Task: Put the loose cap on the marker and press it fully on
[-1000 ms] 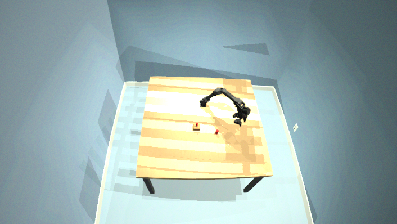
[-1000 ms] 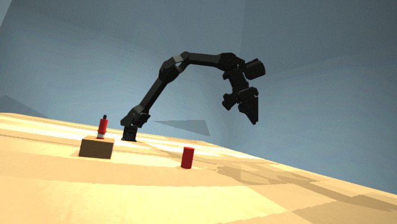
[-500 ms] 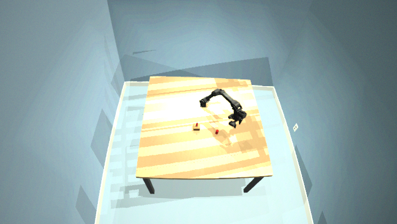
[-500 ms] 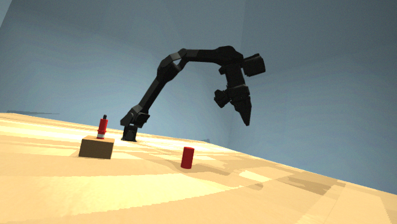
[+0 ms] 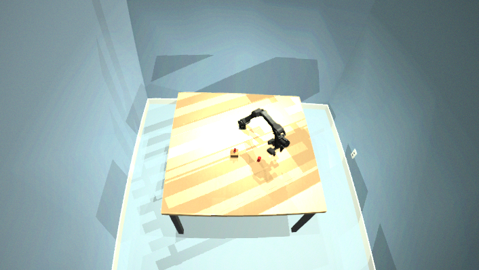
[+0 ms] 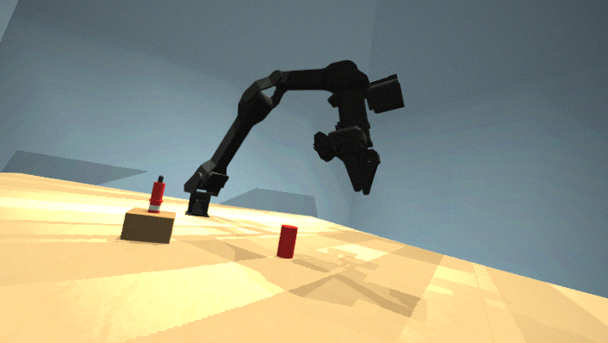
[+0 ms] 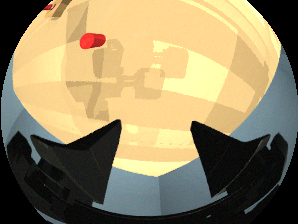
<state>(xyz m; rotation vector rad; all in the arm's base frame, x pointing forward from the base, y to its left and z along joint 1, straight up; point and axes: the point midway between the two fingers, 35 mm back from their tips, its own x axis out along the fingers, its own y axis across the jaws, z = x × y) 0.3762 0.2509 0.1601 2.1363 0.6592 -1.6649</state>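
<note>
The red cap is 10 mm behind my gripper tip, 130 mm to the right of it and 100 mm below it. Round my gripper tip: brown holder block: 80 mm behind, 340 mm to the right, 110 mm below.
</note>
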